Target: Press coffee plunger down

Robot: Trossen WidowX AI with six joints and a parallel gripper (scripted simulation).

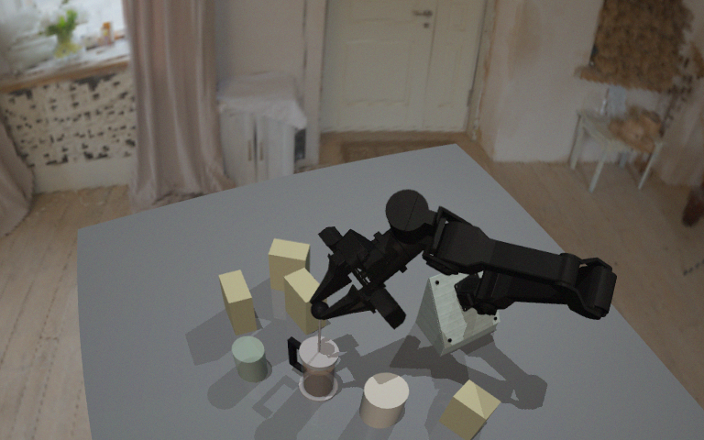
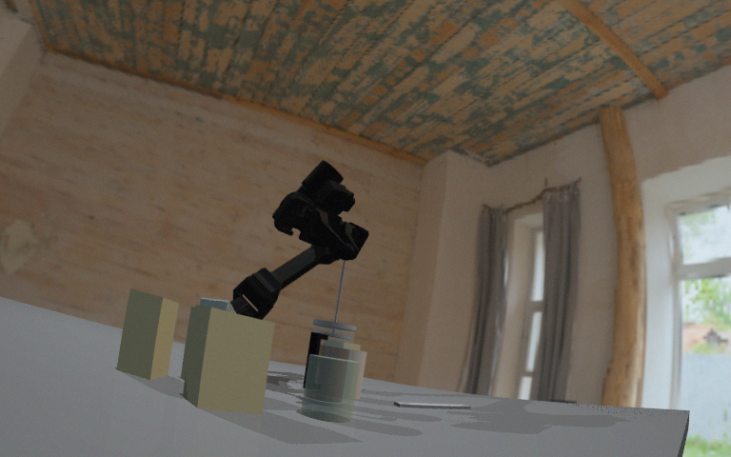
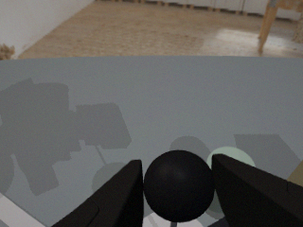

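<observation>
Right now the coffee press is 13 cm below my gripper tip and 1 cm to the right of it.
</observation>
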